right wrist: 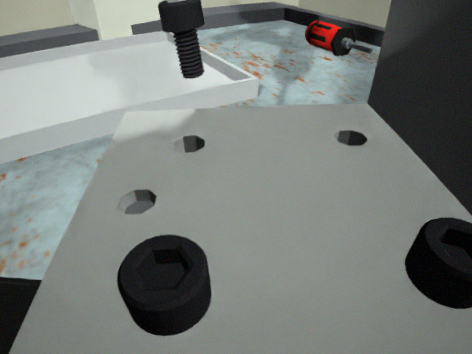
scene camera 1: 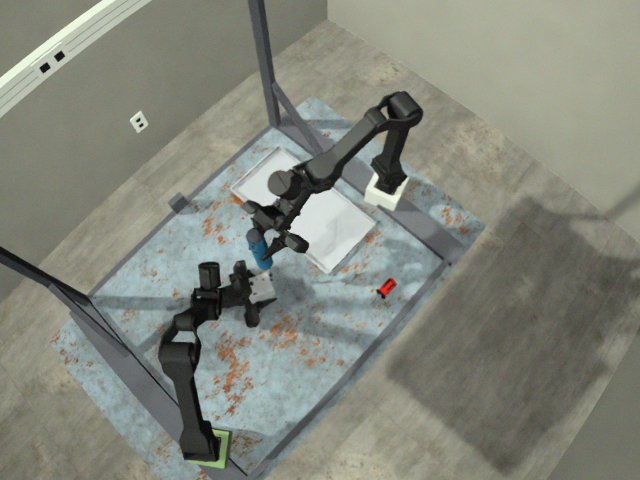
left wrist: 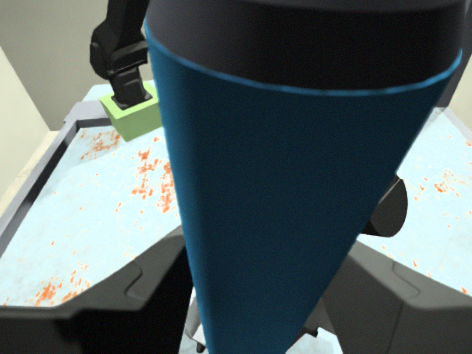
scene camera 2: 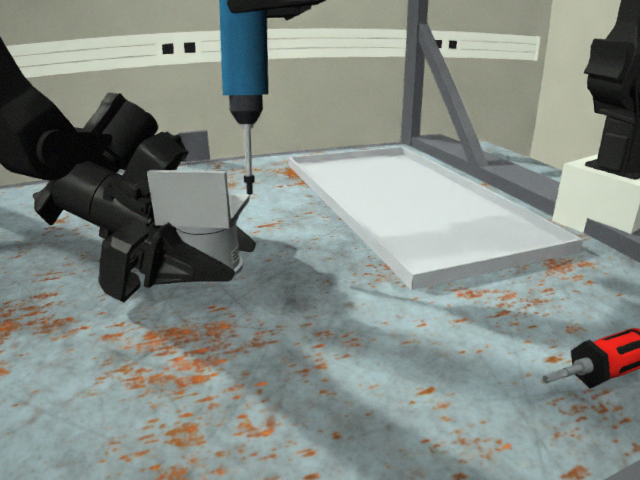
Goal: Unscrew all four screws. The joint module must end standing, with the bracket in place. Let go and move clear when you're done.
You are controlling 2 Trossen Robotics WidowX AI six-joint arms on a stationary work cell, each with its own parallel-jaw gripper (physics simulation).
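Places are measured from the left arm's base along level axes (x up, y back, z right), in centimetres.
Where they show: left gripper, between the fingertips: (scene camera 1: pixel 255 255) (scene camera 2: pixel 225 12); right gripper, between the fingertips: (scene camera 1: pixel 274 289) (scene camera 2: pixel 244 261); left arm's base, origin of its link: (scene camera 1: pixel 387 183) (scene camera 2: pixel 619 168); right arm's base, origin of its link: (scene camera 1: pixel 208 447) (left wrist: pixel 132 98).
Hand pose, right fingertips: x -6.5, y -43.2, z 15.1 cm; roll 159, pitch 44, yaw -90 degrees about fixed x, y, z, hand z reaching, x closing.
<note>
Each offset is from my right fingertips to the centre of the thing. Level surfaces: height alone.
My left gripper (scene camera 1: pixel 260 245) (left wrist: pixel 253 232) is shut on the blue screwdriver @(dx +19.6, dy +2.4, dz +2.5 cm) (scene camera 1: pixel 260 253) (scene camera 2: pixel 244 56) (left wrist: pixel 295 190), which hangs upright. A black screw @(dx +7.0, dy +1.8, dz +1.5 cm) (scene camera 2: pixel 249 184) (right wrist: pixel 189 45) is at its bit's tip, raised above the tray side of the bracket. The grey bracket @(dx +7.2, dy -2.5, dz +2.7 cm) (scene camera 1: pixel 262 286) (scene camera 2: pixel 188 198) (right wrist: pixel 280 190) sits on the joint module @(dx +2.0, dy -2.5, dz +2.7 cm) (scene camera 2: pixel 211 246). In the right wrist view, one screw @(dx +5.1, dy -2.7, dz +5.2 cm) (right wrist: pixel 165 285) and another screw @(dx +5.1, dy -5.0, dz +2.5 cm) (right wrist: pixel 447 262) stand in the bracket, heads proud, with several open holes beyond. The fourth screw does not show. My right gripper (scene camera 1: pixel 261 294) (scene camera 2: pixel 240 260) is open around the module; finger contact is unclear.
A shallow white tray @(dx -0.4, dy +27.1, dz +6.1 cm) (scene camera 1: pixel 330 232) (scene camera 2: pixel 429 206) (right wrist: pixel 60 85) lies beyond the module. A red screwdriver @(dx +0.3, dy +13.6, dz -28.0 cm) (scene camera 1: pixel 387 287) (scene camera 2: pixel 617 353) (right wrist: pixel 330 37) lies on the table @(dx -1.1 cm) (scene camera 1: pixel 310 335), away from both grippers. Grey frame posts (scene camera 1: pixel 266 67) rise at the table's sides.
</note>
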